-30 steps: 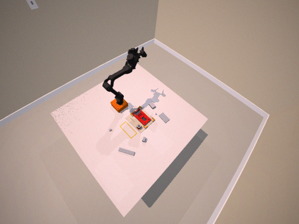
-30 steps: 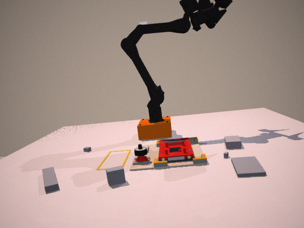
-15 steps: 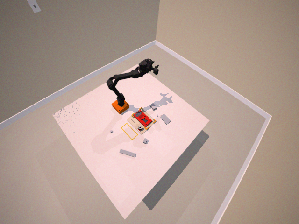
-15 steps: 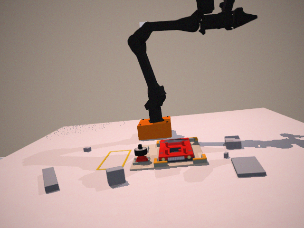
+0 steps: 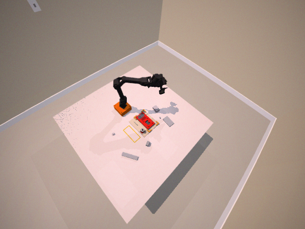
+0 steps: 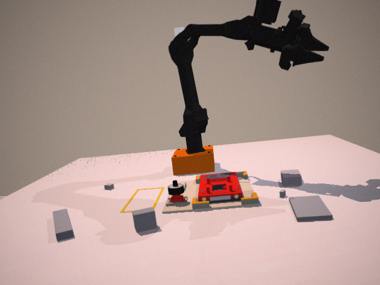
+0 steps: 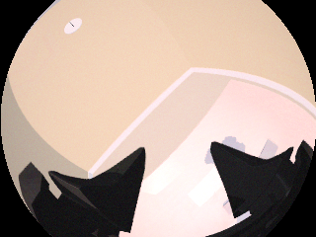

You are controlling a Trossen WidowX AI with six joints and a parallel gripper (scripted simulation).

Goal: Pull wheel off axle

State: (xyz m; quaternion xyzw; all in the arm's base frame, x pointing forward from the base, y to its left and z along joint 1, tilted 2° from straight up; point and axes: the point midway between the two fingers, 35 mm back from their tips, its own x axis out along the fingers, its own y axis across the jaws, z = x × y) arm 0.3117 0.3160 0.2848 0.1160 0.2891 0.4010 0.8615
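Now: gripper tip 20 mm short of the wheel, 440 mm to the left of it and 300 mm above it.
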